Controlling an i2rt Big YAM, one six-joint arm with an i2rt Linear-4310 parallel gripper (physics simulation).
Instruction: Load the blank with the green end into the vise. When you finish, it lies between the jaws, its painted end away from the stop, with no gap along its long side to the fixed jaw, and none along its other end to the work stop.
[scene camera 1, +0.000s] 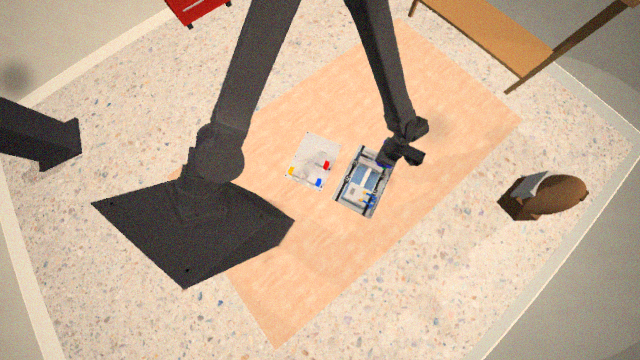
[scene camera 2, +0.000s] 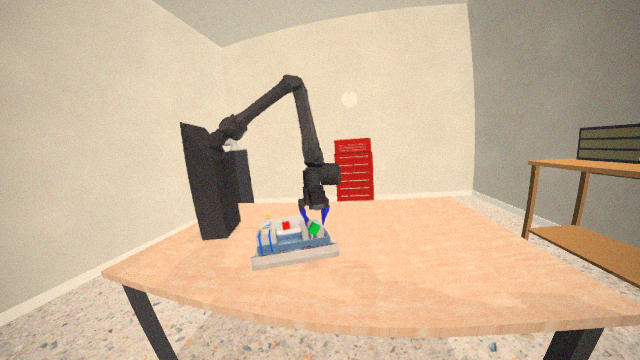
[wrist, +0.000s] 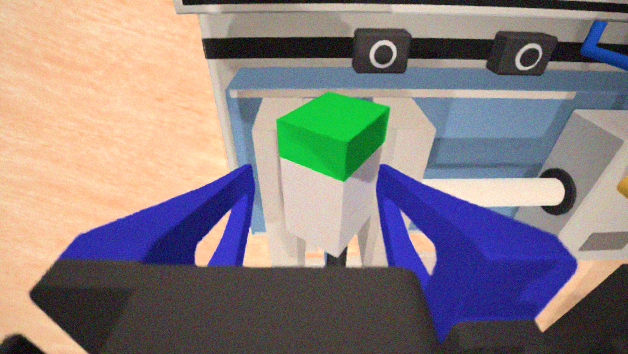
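Observation:
The blank stretches away from its green end (wrist: 334, 122) (scene camera 2: 314, 228), which faces scene camera 2. It rests between the fixed jaw (wrist: 269, 175) and the moving jaw (wrist: 416, 132) of the vise (wrist: 325, 77) (scene camera 2: 295, 256). It is rolled about its long axis, with an edge upward, not flat. A dark pin, seemingly the work stop (wrist: 336, 259), shows partly beyond its far end; contact there is hidden. My gripper (wrist: 315, 176) (scene camera 2: 315, 221) (scene camera 1: 384, 163) is open, its blue fingers on either side of the blank with gaps to it. In scene camera 1 the arm hides the blank.
A white rod (wrist: 490, 192) joins the moving jaw to a grey cylinder block (wrist: 595, 150). Blue hoses (scene camera 2: 265, 242) rise at the vise's other end. A white plate (scene camera 1: 312, 150) with red, yellow and blue parts lies beside the vise. The wooden table (scene camera 1: 310, 250) (scene camera 2: 425, 280) carries both.

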